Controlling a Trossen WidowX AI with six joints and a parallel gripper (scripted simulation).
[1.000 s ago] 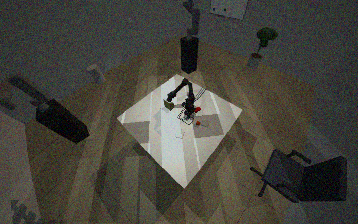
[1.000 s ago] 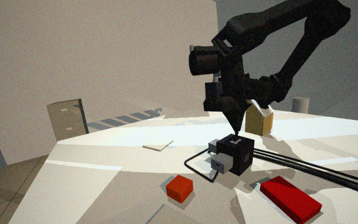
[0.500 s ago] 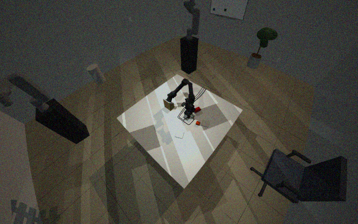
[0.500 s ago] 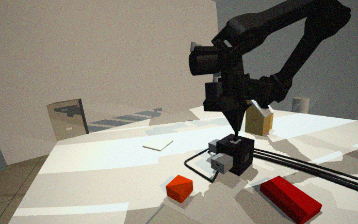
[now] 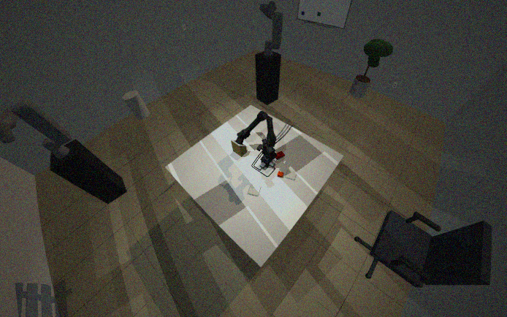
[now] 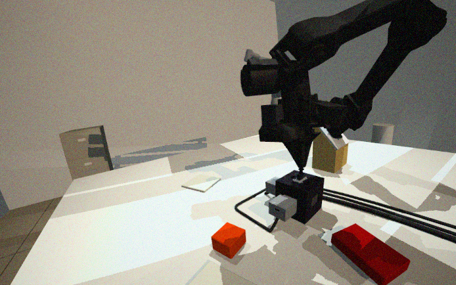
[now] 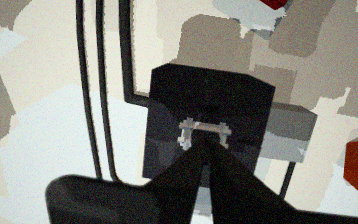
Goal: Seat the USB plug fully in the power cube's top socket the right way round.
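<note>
The USB plug is 20 mm below my gripper tip. From my gripper tip the other things lie so: red flat block (20 mm ahead, 150 mm to the left, 90 mm below); orange cube (180 mm ahead, 90 mm below); grey-framed socket (30 mm below).
</note>
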